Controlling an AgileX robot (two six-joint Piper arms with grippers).
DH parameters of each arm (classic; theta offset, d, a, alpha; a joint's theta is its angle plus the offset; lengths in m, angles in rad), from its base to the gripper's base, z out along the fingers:
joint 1: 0 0.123 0 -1.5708
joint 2: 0.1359 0 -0.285 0
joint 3: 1.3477 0 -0.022 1.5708
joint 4: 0 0.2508 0 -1.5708
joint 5: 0 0 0.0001 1.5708
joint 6: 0 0.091 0 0
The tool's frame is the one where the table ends.
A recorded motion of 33 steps. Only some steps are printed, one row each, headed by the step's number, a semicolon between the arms.
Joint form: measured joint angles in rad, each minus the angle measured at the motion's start. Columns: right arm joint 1, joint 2, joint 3, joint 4, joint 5, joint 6; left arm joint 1, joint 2, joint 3, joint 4, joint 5, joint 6.
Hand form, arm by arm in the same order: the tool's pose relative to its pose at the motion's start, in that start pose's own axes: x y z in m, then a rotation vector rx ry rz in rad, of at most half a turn. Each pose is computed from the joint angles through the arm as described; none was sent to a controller.
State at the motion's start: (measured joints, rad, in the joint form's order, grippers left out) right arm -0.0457 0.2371 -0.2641 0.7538 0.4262 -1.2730; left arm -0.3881 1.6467 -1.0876 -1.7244 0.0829 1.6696
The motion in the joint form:
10: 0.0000 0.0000 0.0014 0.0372 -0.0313 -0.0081; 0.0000 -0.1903 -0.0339 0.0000 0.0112 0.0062
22: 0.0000 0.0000 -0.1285 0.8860 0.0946 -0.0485; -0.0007 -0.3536 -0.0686 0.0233 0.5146 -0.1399
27: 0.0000 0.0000 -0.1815 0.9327 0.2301 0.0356; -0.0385 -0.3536 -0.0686 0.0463 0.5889 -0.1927
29: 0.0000 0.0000 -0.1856 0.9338 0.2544 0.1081; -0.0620 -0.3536 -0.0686 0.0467 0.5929 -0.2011
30: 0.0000 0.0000 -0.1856 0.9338 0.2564 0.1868; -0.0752 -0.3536 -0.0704 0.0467 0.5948 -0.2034
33: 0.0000 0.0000 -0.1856 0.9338 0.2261 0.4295; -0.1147 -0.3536 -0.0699 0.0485 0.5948 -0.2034
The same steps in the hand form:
10: -0.0017 -0.0022 0.0001 0.0250 -0.0221 0.0264; -0.0570 -0.0094 -0.0636 0.0228 -0.2242 0.0258
22: -0.0705 -0.0119 -0.0254 -0.1764 -0.4822 0.6836; -0.0928 -0.0605 -0.1415 0.5552 -0.4072 0.0291
27: -0.0904 -0.0076 -0.0386 -0.3373 -0.5553 0.7409; -0.0887 -0.0769 -0.1457 0.6701 -0.3720 0.0249
29: -0.0922 -0.0061 -0.0401 -0.3832 -0.5500 0.8018; -0.0875 -0.0838 -0.1468 0.6981 -0.3639 0.0235
30: -0.0922 -0.0059 -0.0402 -0.4088 -0.5374 0.8768; -0.0873 -0.0876 -0.1478 0.7133 -0.3619 0.0254
33: -0.0914 -0.0083 -0.0393 -0.4501 -0.4986 1.1202; -0.0850 -0.0986 -0.1497 0.7508 -0.3526 0.0359

